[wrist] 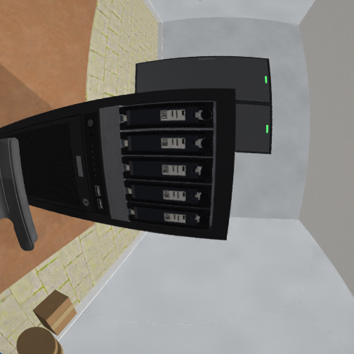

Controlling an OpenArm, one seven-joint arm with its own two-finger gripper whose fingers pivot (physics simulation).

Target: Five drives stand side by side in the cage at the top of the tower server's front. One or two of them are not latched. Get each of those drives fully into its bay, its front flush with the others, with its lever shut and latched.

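The tower server (231, 165) lies sideways in the wrist view, its drive cage (214, 150) right of centre. Five drives show one above another: the top drive (145, 116), the second (145, 143), the middle (146, 169), the fourth (148, 193) and the lowest (150, 215). Their labelled fronts look about level, and no lever visibly swings out. Round black parts show at the right ends of the top two; pale latch pieces show on the lower three. Small depth differences and latching cannot be told. My gripper is open; one finger (19, 200) shows at the left edge, away from the drives.
A dark unit with green lights (252, 80) stands behind the server. The server's mesh panel (50, 162) and button strip (91, 150) lie left of the cage. A brown box (54, 311) and a round brown object (36, 341) are at the lower left. Grey walls lie beyond.
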